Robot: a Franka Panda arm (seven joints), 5 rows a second.
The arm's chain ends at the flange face. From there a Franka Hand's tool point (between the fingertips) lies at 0.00 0.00 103.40 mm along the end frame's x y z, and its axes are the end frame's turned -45 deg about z.
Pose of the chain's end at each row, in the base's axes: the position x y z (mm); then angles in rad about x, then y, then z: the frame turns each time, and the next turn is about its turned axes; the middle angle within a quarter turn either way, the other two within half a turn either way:
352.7 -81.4 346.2 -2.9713 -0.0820 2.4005
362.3 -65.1 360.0 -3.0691 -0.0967 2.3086
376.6 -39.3 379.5 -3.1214 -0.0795 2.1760
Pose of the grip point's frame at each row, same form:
344.2 -63.9 244.6 -2.9713 -0.0820 1.6151
352.3 -57.6 257.4 -3.0691 -0.0967 1.5232
368.4 -37.2 276.4 -3.1214 -0.0795 1.3906

